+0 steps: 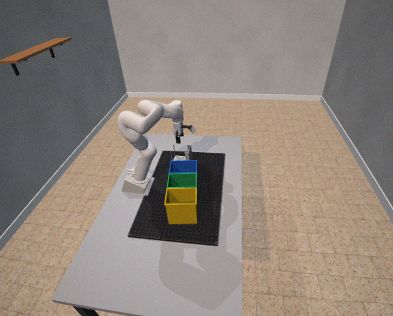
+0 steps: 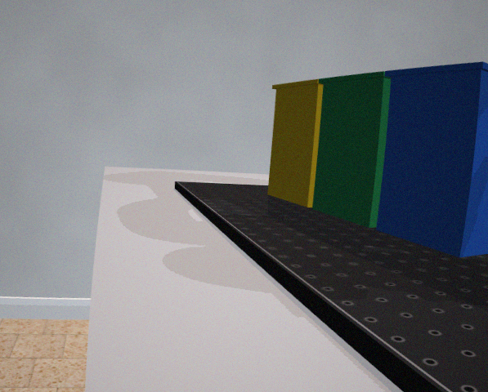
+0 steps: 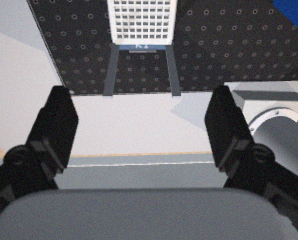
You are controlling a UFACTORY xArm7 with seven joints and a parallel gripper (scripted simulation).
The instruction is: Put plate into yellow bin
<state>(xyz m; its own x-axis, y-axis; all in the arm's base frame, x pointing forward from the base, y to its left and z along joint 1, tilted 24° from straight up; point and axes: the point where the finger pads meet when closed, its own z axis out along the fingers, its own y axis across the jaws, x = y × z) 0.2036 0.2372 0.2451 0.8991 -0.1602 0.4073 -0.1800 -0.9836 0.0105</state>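
The plate lies 20 cm below my hand. From my hand the other things lie so: yellow bin (51 cm to the right, 15 cm below, 2 cm ahead); green bin (38 cm to the right, 15 cm below, 2 cm ahead); blue bin (25 cm to the right, 15 cm below, 3 cm ahead).
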